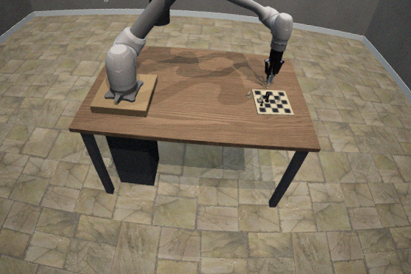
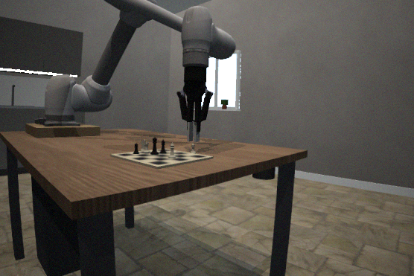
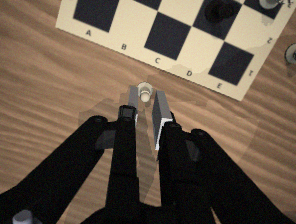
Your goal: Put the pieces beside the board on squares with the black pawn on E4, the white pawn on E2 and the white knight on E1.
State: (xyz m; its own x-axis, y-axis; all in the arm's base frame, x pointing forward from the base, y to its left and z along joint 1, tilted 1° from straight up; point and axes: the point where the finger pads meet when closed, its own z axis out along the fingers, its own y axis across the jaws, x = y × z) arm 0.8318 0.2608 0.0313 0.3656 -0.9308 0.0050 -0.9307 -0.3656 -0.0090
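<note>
Right now my hand is 60 mm above the white pawn. Also, from my hand: white knight: 120 mm to the right, 120 mm behind, 60 mm below; then chessboard: 140 mm to the right, 70 mm below, 20 mm ahead; then pale pawn: 130 mm to the right, 60 mm ahead, 40 mm below.
</note>
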